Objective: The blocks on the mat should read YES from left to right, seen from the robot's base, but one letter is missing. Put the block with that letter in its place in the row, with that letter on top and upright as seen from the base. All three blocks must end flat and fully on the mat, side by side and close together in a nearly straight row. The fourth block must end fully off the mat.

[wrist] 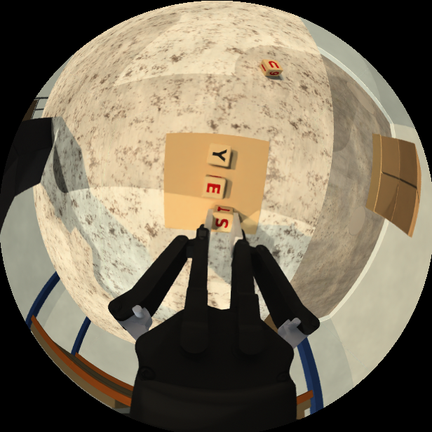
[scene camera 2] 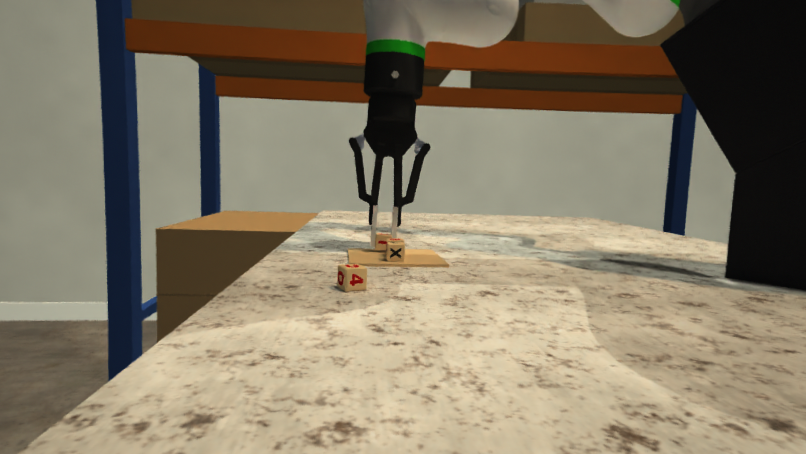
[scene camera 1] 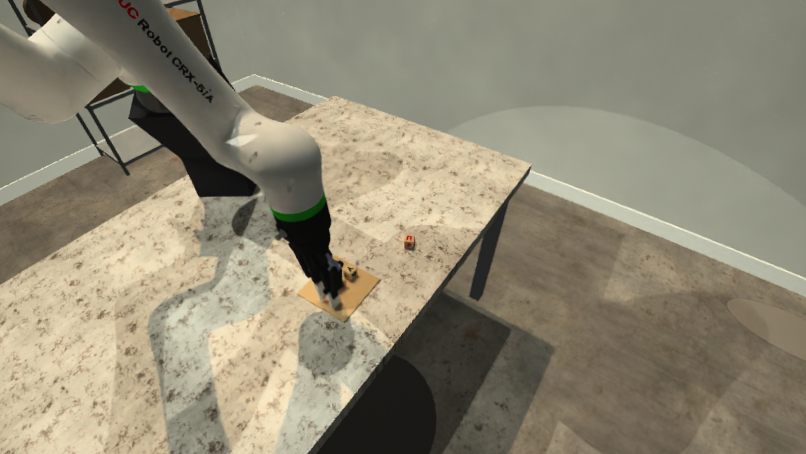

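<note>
My gripper (scene camera 1: 329,301) (scene camera 2: 384,239) (wrist: 221,219) is shut on the S block (scene camera 2: 381,242) (wrist: 222,223), holding it low over one end of the tan mat (scene camera 1: 360,288) (scene camera 2: 424,258) (wrist: 184,161). S faces up and a red T shows on its side toward the E block. Whether it touches the mat is unclear. The E block (wrist: 214,187) sits mid-mat, a gap away from S. The Y block (scene camera 1: 350,272) (scene camera 2: 395,250) (wrist: 219,155) sits beyond it, with a small gap. The letters share one orientation in the wrist view. In scene camera 1 my gripper hides E.
The fourth block (scene camera 1: 409,241) (scene camera 2: 351,277) (wrist: 272,67) lies on the table (scene camera 1: 394,186) off the mat, past the Y end, with a red U-like mark on top. The table's edge runs beside the mat. A shelf rack (scene camera 2: 117,169) and a cardboard box (scene camera 2: 225,259) stand beyond the table.
</note>
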